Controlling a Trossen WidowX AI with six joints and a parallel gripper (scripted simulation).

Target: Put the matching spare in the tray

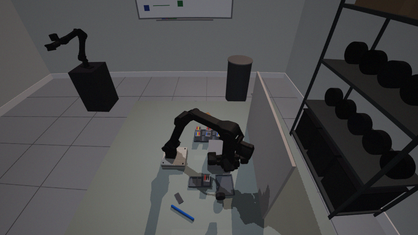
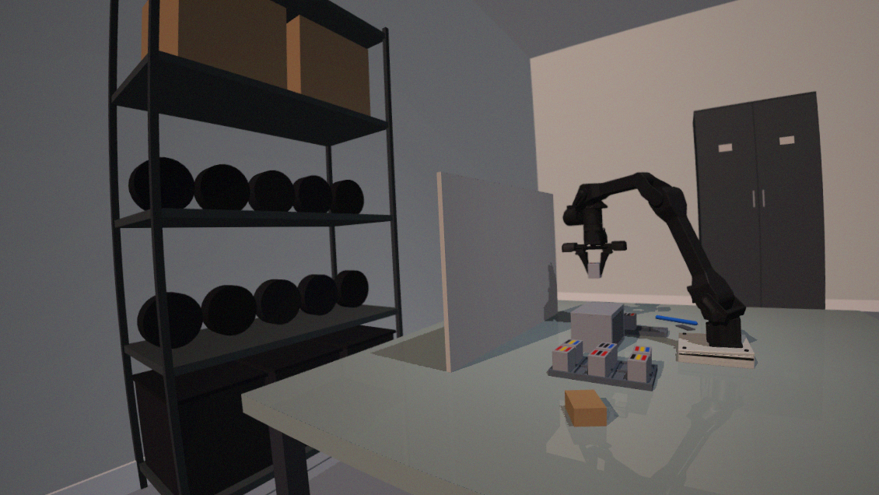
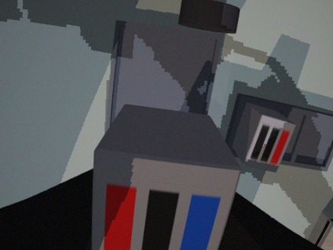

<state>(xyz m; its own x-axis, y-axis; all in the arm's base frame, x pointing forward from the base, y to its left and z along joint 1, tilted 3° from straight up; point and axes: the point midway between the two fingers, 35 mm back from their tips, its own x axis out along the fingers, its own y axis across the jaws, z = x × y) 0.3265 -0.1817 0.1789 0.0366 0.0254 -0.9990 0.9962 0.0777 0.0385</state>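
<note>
My gripper tip is 16 cm above the dark tray. Round my gripper tip: black tape roll 2 cm behind, 8 cm to the right, 14 cm below; low grey holder 14 cm behind, 1 cm to the left, 16 cm below; grey mounted unit 5 cm behind, 18 cm to the left, 12 cm below.
</note>
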